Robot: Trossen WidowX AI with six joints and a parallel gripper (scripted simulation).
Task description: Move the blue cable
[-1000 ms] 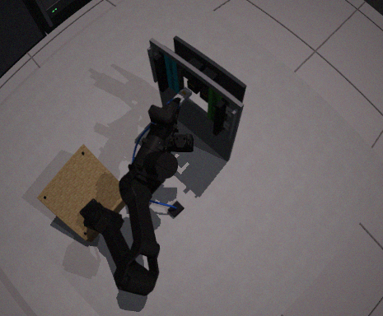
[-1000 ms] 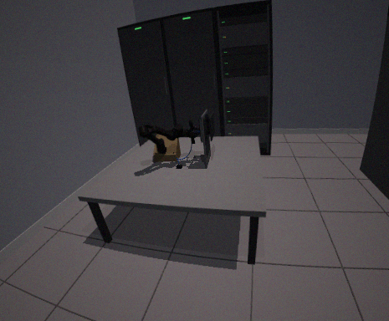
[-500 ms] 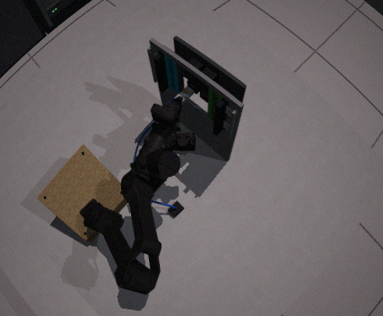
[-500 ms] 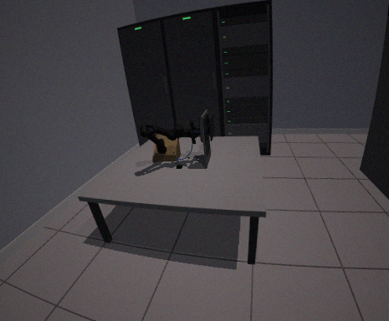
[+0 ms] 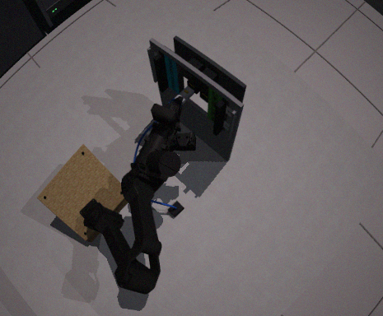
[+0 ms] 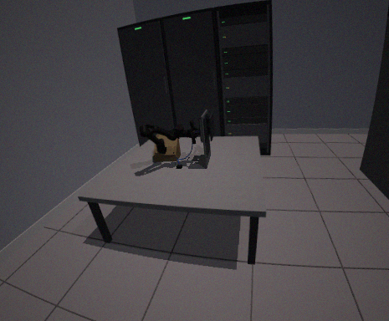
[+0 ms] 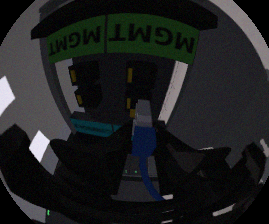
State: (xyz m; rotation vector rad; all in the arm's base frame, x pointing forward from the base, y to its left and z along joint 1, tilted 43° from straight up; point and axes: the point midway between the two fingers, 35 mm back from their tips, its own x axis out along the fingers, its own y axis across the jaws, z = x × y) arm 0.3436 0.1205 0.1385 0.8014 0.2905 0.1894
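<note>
My gripper tip is now right at the plug.
</note>
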